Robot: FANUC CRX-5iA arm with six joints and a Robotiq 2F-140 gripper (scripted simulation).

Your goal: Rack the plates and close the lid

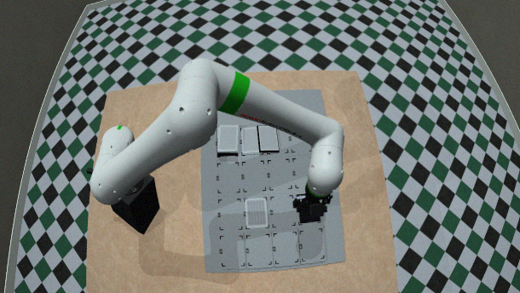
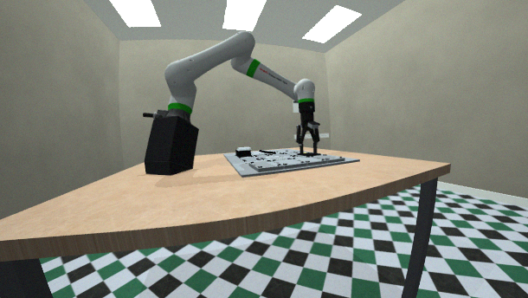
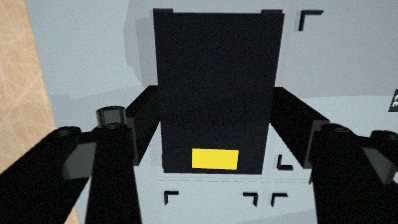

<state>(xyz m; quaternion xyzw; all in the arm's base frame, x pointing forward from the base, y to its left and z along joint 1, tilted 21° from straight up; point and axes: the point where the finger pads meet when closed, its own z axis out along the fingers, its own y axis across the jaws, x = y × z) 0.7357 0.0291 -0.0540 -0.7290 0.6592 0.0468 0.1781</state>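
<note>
My gripper is now 20 mm above the black plate lid. Round my hand: bay label 32: 170 mm behind, 140 mm to the left, 40 mm below; then fine-welled plate: 210 mm behind, 30 mm to the right, 30 mm below; then bay label reading 33: 150 mm behind, 40 mm below, 20 mm to the right.
</note>
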